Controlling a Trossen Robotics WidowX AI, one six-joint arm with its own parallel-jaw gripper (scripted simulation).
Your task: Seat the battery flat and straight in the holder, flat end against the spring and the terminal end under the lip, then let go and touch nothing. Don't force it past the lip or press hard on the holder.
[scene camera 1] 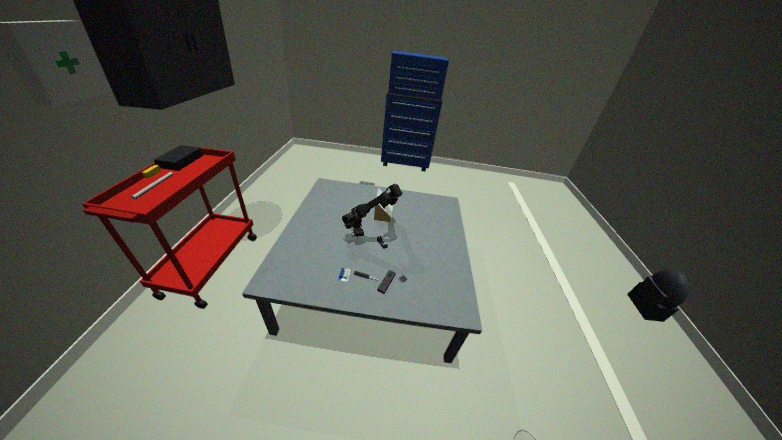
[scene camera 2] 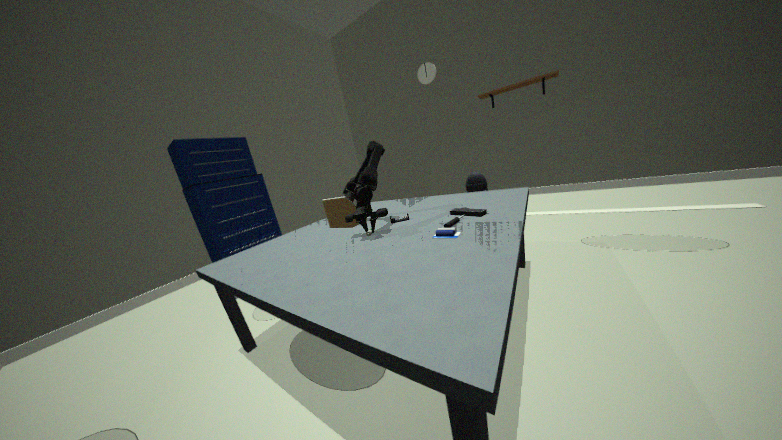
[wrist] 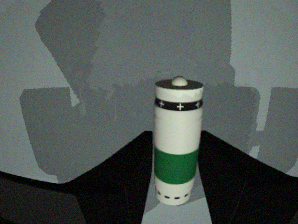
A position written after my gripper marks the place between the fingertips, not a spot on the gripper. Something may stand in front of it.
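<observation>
There's a battery [wrist: 178, 110] that I can see, and you'd also find my gripper [wrist: 174, 139] there.
</observation>
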